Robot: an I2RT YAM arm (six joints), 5 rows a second.
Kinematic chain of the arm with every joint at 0, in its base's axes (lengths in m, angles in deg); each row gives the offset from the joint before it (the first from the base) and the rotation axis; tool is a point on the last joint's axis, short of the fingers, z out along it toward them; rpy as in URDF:
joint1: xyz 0 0 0.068 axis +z
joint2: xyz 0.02 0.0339 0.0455 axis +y
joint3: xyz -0.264 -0.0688 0 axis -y
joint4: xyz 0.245 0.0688 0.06 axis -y
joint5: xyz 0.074 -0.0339 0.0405 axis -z
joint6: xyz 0.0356 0 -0.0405 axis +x
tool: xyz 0 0 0 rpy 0 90 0
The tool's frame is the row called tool.
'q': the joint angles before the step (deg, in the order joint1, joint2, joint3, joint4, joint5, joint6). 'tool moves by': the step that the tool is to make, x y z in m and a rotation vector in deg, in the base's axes. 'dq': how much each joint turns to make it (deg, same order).
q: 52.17, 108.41, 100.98, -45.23, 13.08, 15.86
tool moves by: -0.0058, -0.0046, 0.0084, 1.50, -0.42, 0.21
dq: 0.21, -2.00, -1.06, 0.42, -0.46, 0.37
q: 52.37, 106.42, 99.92, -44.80, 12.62, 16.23
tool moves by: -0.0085, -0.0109, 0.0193, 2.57, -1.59, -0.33
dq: 0.01, -3.66, -1.01, 0.26, -0.02, 0.47
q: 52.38, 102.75, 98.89, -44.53, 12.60, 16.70
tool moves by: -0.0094, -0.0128, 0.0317, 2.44, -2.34, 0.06
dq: -0.04, -3.34, 2.31, -2.22, 0.20, -0.33
